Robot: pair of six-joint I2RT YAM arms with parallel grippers.
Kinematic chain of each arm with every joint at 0, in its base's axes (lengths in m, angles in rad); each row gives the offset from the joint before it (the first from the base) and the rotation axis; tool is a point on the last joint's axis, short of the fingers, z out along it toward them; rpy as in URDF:
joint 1: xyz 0 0 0.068 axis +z
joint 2: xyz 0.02 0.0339 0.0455 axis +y
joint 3: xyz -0.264 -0.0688 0 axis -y
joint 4: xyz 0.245 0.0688 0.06 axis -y
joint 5: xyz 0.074 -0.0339 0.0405 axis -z
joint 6: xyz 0.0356 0 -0.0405 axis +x
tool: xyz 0 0 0 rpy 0 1.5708 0
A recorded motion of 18 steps. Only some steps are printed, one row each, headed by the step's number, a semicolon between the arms.
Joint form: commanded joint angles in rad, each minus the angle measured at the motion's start. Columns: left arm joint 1, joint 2, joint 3, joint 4, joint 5, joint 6; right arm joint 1, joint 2, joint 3, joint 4, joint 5, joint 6.
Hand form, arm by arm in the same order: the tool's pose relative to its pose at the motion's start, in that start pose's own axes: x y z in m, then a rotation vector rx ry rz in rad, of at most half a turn. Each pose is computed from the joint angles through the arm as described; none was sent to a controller.
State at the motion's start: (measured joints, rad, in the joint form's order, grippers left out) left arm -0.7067 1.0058 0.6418 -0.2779 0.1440 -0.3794; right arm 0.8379 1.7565 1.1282 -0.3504 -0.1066 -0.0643
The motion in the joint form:
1: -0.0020 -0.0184 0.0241 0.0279 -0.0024 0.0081; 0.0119 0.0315 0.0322 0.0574 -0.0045 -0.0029
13: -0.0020 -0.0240 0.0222 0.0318 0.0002 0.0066; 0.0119 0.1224 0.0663 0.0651 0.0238 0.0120
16: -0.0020 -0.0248 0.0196 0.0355 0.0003 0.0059; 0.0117 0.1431 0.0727 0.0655 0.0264 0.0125
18: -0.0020 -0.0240 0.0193 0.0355 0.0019 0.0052; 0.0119 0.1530 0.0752 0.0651 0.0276 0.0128
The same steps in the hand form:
1: -0.0109 -0.0059 -0.0073 0.0248 -0.0650 0.0192; -0.0125 0.0032 0.0060 -0.0077 -0.0573 -0.0188
13: -0.0110 -0.0062 -0.0084 0.0300 -0.0710 0.0189; -0.0105 -0.0003 0.0318 0.0176 -0.0070 0.0013
16: -0.0107 -0.0060 -0.0082 0.0308 -0.0727 0.0185; -0.0092 -0.0010 0.0379 0.0195 0.0069 0.0033
18: -0.0105 -0.0060 -0.0080 0.0319 -0.0710 0.0177; -0.0083 -0.0012 0.0409 0.0202 0.0148 0.0041

